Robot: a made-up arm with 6 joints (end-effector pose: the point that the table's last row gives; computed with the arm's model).
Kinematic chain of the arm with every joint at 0, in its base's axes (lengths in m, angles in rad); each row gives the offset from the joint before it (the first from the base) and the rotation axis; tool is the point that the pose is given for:
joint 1: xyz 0 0 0.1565 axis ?
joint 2: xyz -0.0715 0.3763 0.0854 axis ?
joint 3: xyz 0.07 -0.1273 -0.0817 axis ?
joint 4: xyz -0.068 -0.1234 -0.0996 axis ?
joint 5: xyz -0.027 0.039 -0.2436 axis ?
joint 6: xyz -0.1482 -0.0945 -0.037 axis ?
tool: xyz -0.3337 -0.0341 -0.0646
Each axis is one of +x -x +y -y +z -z.
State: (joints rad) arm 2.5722 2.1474 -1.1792 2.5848 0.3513 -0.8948
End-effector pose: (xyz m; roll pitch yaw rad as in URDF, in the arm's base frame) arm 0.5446 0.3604 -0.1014 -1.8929 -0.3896 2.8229
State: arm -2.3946 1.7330 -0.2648 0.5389 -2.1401 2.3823
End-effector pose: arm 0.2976 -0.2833 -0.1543 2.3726 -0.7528 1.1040
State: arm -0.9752 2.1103 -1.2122 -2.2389 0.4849 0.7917
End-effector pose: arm -0.0322 -0.0982 0.0930 -0.1935 -0.0333 1.2948
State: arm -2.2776 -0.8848 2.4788 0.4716 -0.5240 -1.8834
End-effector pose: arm -0.4061 0.5996 0.3576 3.1034 1.0969 2.1034
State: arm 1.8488 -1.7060 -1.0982 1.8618 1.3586 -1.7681
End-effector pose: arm 0.2890 0.4332 -0.4169 1.6871 -0.6186 -3.1330
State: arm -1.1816 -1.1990 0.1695 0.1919 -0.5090 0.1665
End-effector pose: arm -0.7365 0.7390 0.4097 1.6109 0.8541 0.1047
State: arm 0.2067 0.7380 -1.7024 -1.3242 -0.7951 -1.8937
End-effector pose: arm 0.0845 0.4308 0.2781 2.5223 0.6960 -0.4879
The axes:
joint 1: -y
joint 2: -x
joint 3: +z
joint 4: -x
joint 5: -x
joint 6: +z

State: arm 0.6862 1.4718 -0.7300 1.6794 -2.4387 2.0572
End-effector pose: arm -0.6743 -0.1965 0.3096 -1.3841 0.5364 0.9196
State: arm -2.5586 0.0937 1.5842 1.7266 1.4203 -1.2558
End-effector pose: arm -0.4594 -0.1274 -0.2100 -0.1086 -0.5860 0.3623
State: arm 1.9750 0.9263 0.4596 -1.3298 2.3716 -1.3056
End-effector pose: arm 0.2029 -0.0719 -0.1827 1.8025 -0.1173 2.6445
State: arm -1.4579 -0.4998 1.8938 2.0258 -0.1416 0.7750
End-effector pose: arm 0.1477 -0.1429 -0.3030 -0.5556 0.0035 1.8006
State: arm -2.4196 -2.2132 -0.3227 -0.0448 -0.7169 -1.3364
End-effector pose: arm 0.4788 0.5706 0.0473 -0.5103 -0.1460 1.6967
